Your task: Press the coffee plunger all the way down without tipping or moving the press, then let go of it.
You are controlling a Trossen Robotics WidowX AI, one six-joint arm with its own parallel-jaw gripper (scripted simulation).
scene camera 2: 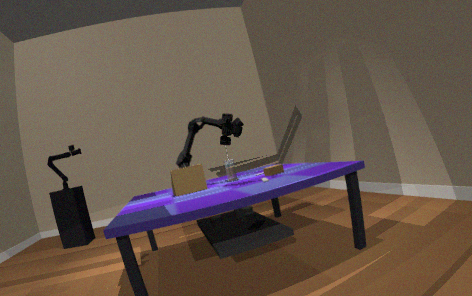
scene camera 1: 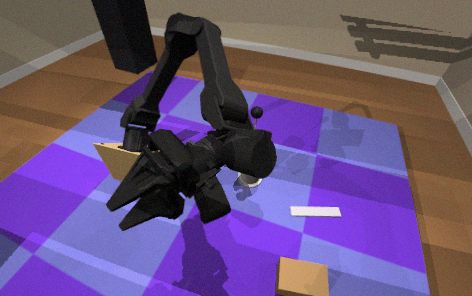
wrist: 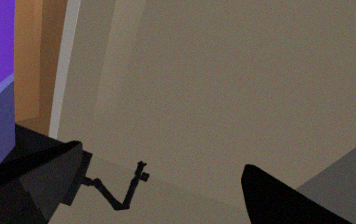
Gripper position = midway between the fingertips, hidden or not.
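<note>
Open and holding nothing: my gripper [scene camera 1: 114,219] [wrist: 164,161], visible in scene camera 1 and in the wrist view.
</note>
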